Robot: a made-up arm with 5 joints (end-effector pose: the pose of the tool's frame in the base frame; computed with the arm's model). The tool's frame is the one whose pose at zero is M. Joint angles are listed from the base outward.
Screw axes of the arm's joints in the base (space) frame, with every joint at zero. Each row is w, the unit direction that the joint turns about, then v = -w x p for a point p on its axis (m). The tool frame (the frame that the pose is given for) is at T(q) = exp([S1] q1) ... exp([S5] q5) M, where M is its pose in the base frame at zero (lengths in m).
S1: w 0 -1 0 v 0.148 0 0
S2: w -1 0 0 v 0 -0.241 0.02
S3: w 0 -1 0 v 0.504 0 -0.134
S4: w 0 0 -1 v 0.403 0.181 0
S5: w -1 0 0 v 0 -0.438 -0.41
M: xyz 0.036 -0.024 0.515 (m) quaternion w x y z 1 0 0 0
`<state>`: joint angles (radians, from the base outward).
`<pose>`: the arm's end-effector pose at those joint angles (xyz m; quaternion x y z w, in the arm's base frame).
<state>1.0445 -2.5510 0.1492 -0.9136 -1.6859</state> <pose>0.7044 0.2102 -0.0911 -0.4918 -0.0060 -0.7115 0.5018</pose>
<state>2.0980 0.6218 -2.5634 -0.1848 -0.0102</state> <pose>-0.5000 0.1551 0.1814 0.2349 0.1985 -0.1363 0.9417</pose>
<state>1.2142 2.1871 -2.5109 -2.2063 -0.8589</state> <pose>-0.4491 0.4368 0.6472 0.7147 -0.1173 -0.0086 0.6894</pose>
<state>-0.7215 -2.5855 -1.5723 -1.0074 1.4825</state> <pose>-0.5561 0.2348 -0.0155 0.7175 -0.4217 0.1590 0.5311</pose>
